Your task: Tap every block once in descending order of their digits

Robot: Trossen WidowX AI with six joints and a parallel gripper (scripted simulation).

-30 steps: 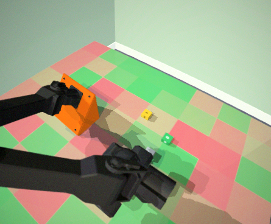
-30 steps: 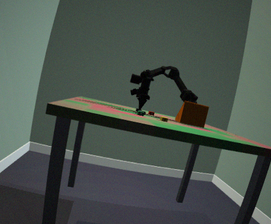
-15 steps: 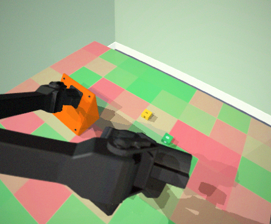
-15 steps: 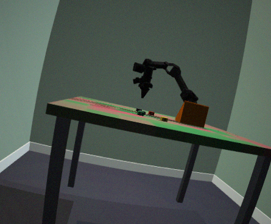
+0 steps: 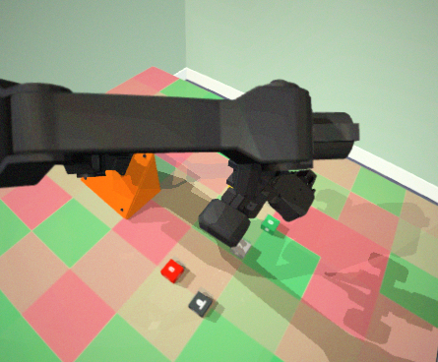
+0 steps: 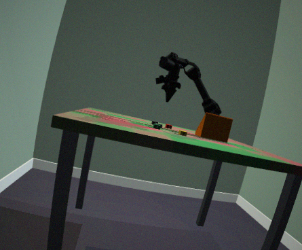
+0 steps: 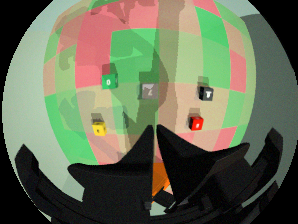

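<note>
The yellow block lies 130 mm to the left of my gripper tip, 130 mm below it and 90 mm behind it. Round my gripper tip: grey block: 130 mm below, 10 mm ahead; green block: 130 mm below, 90 mm to the left, 40 mm ahead; red block: 130 mm to the right, 130 mm below, 60 mm behind.
</note>
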